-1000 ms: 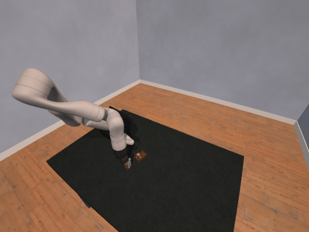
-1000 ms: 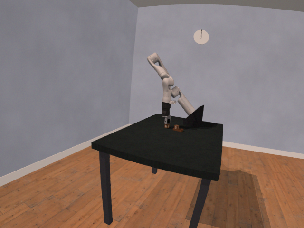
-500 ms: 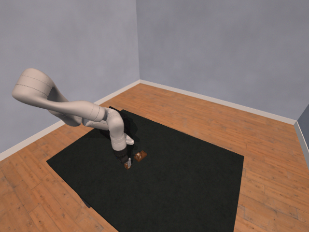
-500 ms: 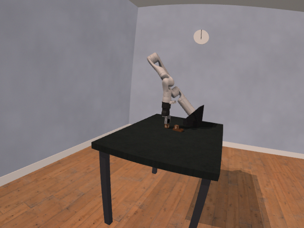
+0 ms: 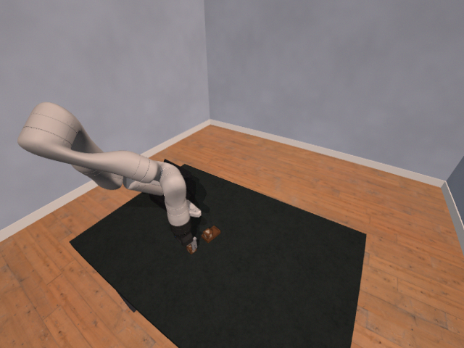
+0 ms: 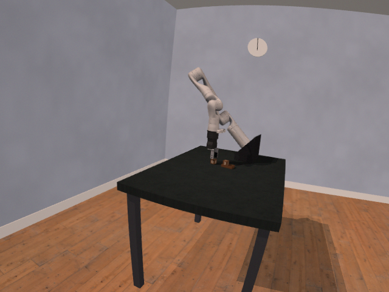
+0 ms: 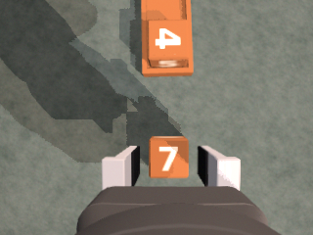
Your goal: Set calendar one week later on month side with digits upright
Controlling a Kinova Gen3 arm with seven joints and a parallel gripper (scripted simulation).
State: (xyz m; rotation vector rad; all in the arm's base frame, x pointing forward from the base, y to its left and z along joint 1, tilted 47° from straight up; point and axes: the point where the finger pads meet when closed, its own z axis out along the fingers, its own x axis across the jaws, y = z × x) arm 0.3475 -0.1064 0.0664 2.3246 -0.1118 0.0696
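Right now my hand is 9 cm to the right of the orange cube, 3 cm above it and 1 cm short of it. From my hand the other things lie so: orange-brown tray 11 cm to the left, 5 cm below, 1 cm ahead.
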